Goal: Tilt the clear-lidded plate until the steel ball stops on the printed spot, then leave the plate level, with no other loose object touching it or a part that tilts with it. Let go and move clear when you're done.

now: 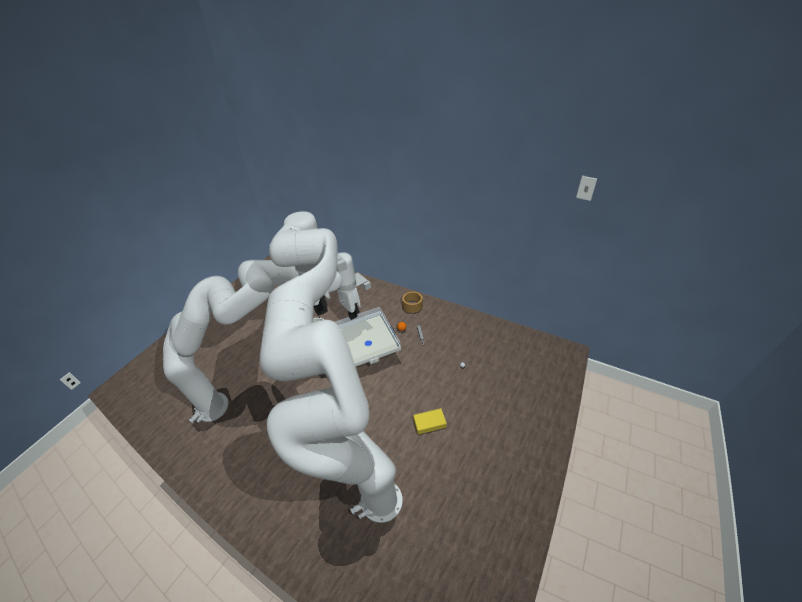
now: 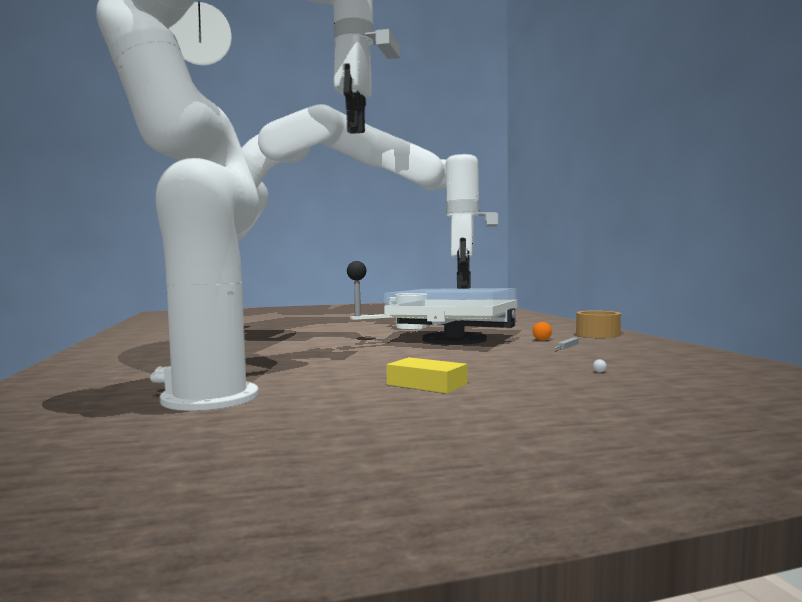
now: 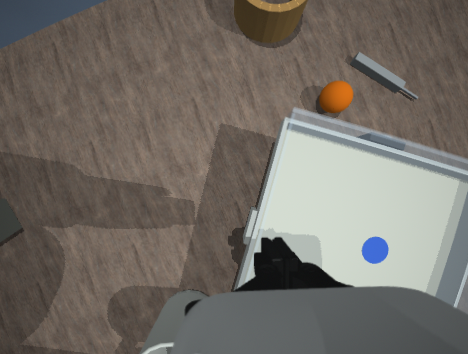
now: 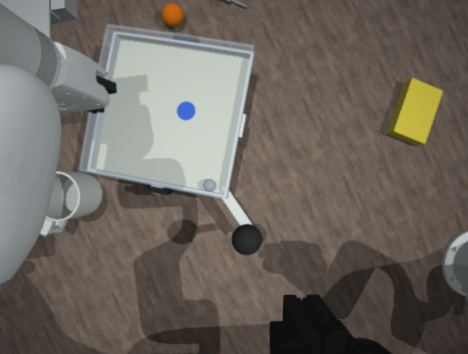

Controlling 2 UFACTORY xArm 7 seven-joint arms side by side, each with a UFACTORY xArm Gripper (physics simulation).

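Observation:
The clear-lidded plate (image 1: 388, 353) (image 2: 466, 311) (image 3: 325, 175) (image 4: 220, 80) looks close to level on its black stand; a slight slant is hard to judge. The steel ball (image 4: 209, 185) lies inside at the corner by the arm with the black knob (image 2: 356, 270) (image 4: 246, 239), away from the blue printed spot (image 1: 367, 343) (image 3: 375, 250) (image 4: 186, 110). My left gripper (image 1: 353, 315) (image 2: 463, 285) (image 3: 270, 254) is shut, tips down at the lid's far edge; contact cannot be told. My right gripper (image 2: 355, 129) (image 4: 299, 325) is shut and high above the table.
A grey-white mug (image 4: 90, 197) stands close to a plate corner. An orange ball (image 1: 401, 326) (image 2: 542, 331) (image 3: 336, 97) (image 4: 173, 15) lies near the plate. Farther out are a grey tool (image 3: 380, 72), wooden ring (image 2: 598, 325) (image 3: 270, 22), white ball (image 1: 462, 364) (image 2: 599, 366) and yellow block (image 1: 430, 421) (image 2: 424, 375) (image 4: 416, 112).

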